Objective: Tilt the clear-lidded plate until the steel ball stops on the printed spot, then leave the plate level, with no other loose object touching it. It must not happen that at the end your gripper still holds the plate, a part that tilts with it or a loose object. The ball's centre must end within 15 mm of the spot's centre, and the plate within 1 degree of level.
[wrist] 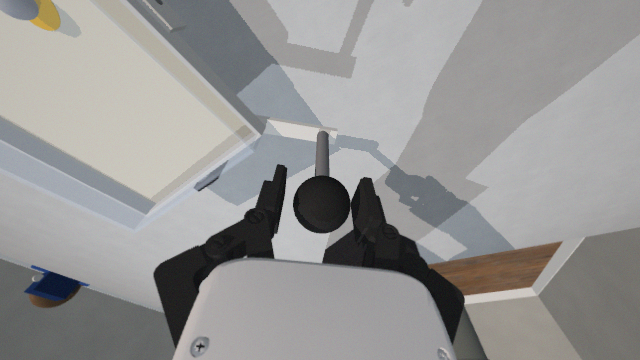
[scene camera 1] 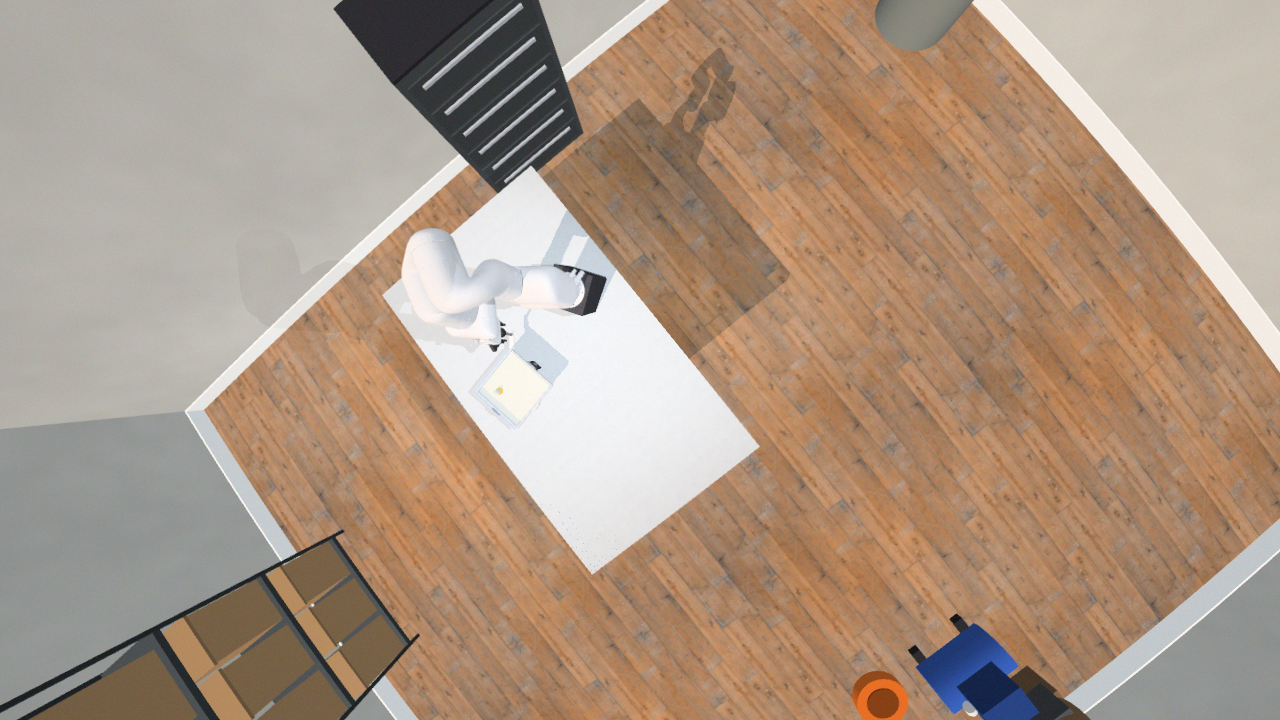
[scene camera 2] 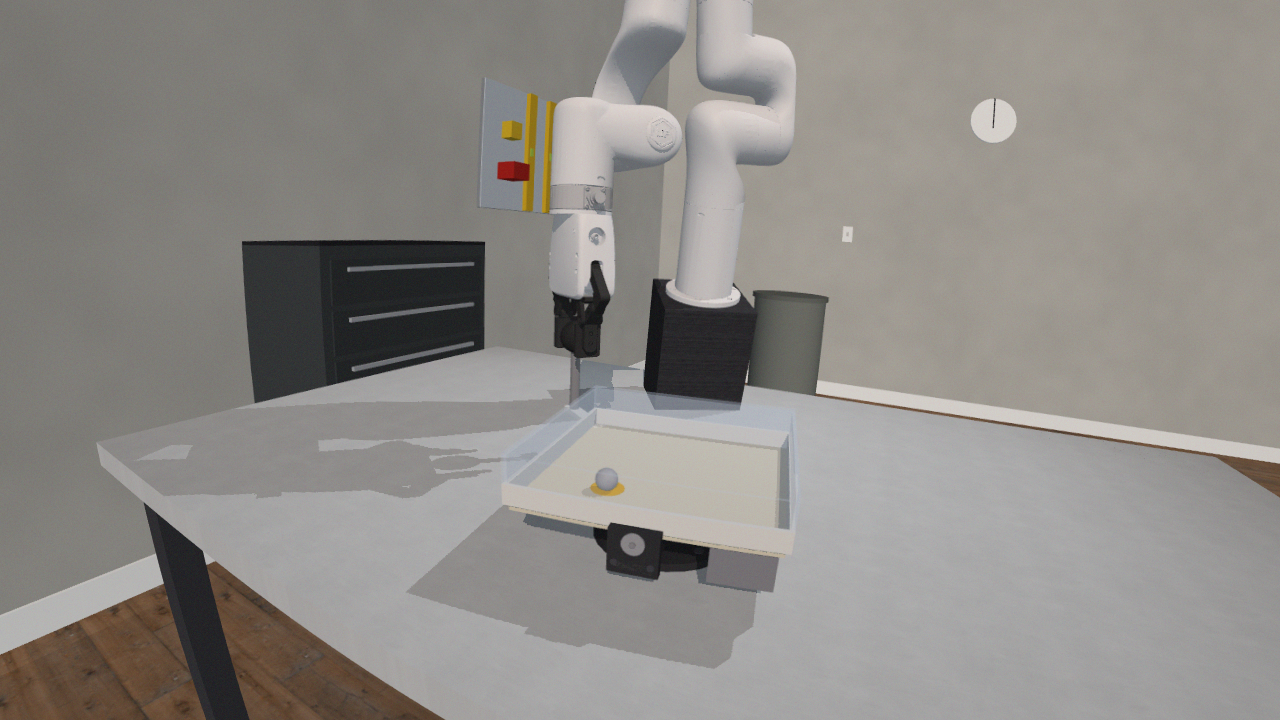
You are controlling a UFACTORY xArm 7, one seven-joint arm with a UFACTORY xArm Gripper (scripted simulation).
Note:
I see my gripper (scene camera 2: 576, 352).
My gripper also shows in the wrist view (wrist: 321, 184).

